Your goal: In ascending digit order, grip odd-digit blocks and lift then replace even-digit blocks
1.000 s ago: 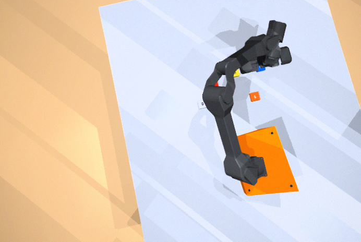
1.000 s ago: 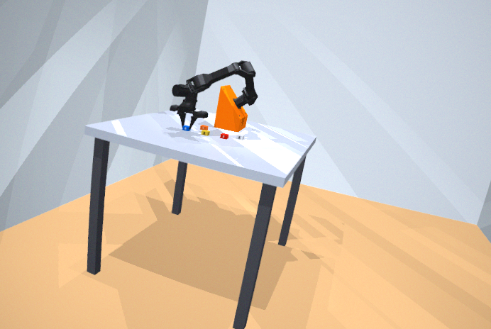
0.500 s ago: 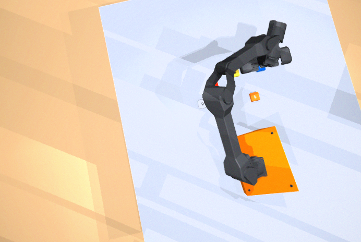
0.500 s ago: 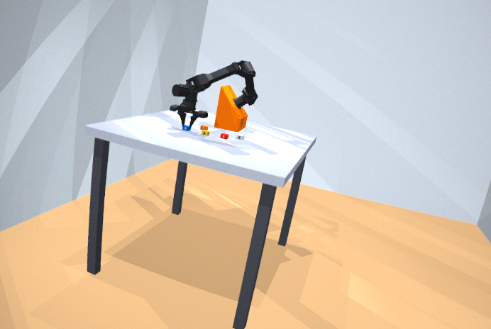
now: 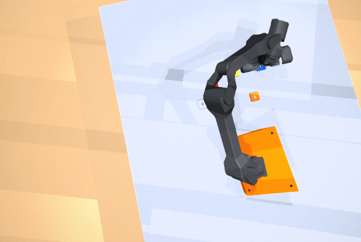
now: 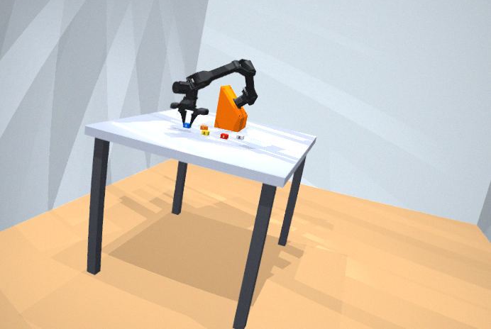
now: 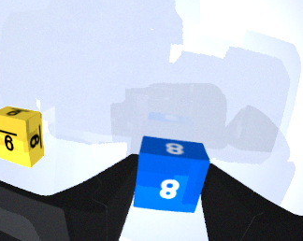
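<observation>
The yellow block lies 100 mm to the left of my gripper tip, 10 mm below it and 10 mm behind it. From my gripper tip the other things lie so: blue block: 10 mm behind; then red block: 190 mm to the left, 30 mm behind, 10 mm below; then orange block: 120 mm behind, 50 mm to the left, 10 mm below.
</observation>
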